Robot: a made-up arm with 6 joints. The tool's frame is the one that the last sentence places.
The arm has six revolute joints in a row. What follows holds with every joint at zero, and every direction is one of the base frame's.
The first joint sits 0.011 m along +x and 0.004 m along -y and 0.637 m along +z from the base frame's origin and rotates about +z.
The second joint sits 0.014 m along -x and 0.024 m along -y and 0.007 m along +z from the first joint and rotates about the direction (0.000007, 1, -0.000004).
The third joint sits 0.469 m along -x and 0.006 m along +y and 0.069 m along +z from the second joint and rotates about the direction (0.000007, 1, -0.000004).
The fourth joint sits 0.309 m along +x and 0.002 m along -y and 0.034 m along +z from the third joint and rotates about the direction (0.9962, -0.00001, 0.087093).
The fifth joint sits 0.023 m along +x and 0.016 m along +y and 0.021 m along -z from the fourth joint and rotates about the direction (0.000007, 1, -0.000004).
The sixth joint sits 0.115 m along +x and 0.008 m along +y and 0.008 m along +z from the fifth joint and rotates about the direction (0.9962, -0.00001, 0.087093).
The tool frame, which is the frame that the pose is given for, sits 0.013 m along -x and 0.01 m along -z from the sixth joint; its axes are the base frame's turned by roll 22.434, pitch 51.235 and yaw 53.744 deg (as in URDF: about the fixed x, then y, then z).
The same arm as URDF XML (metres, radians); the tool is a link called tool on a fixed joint. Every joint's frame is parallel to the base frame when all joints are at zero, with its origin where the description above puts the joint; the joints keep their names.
<robot name="arm">
  <joint name="joint 1" type="continuous">
    <parent link="base_link"/>
    <child link="link1"/>
    <origin xyz="0.011 -0.004 0.637"/>
    <axis xyz="0 0 1"/>
  </joint>
  <joint name="joint 2" type="continuous">
    <parent link="link1"/>
    <child link="link2"/>
    <origin xyz="-0.014 -0.024 0.007"/>
    <axis xyz="0 1 0"/>
  </joint>
  <joint name="joint 3" type="continuous">
    <parent link="link2"/>
    <child link="link3"/>
    <origin xyz="-0.469 0.006 0.069"/>
    <axis xyz="0 1 0"/>
  </joint>
  <joint name="joint 4" type="continuous">
    <parent link="link3"/>
    <child link="link4"/>
    <origin xyz="0.309 -0.002 0.034"/>
    <axis xyz="0.9962 0 0.0871"/>
  </joint>
  <joint name="joint 5" type="continuous">
    <parent link="link4"/>
    <child link="link5"/>
    <origin xyz="0.023 0.016 -0.021"/>
    <axis xyz="0 1 0"/>
  </joint>
  <joint name="joint 6" type="continuous">
    <parent link="link5"/>
    <child link="link6"/>
    <origin xyz="0.115 0.008 0.008"/>
    <axis xyz="0.9962 0 0.0871"/>
  </joint>
  <joint name="tool_joint" type="fixed">
    <parent link="link6"/>
    <child link="tool"/>
    <origin xyz="-0.013 0 -0.01" rpy="0.3915 0.8942 0.938"/>
  </joint>
  <link name="base_link"/>
  <link name="link1"/>
  <link name="link2"/>
  <link name="link3"/>
  <link name="link4"/>
  <link name="link5"/>
  <link name="link6"/>
  <link name="tool"/>
</robot>

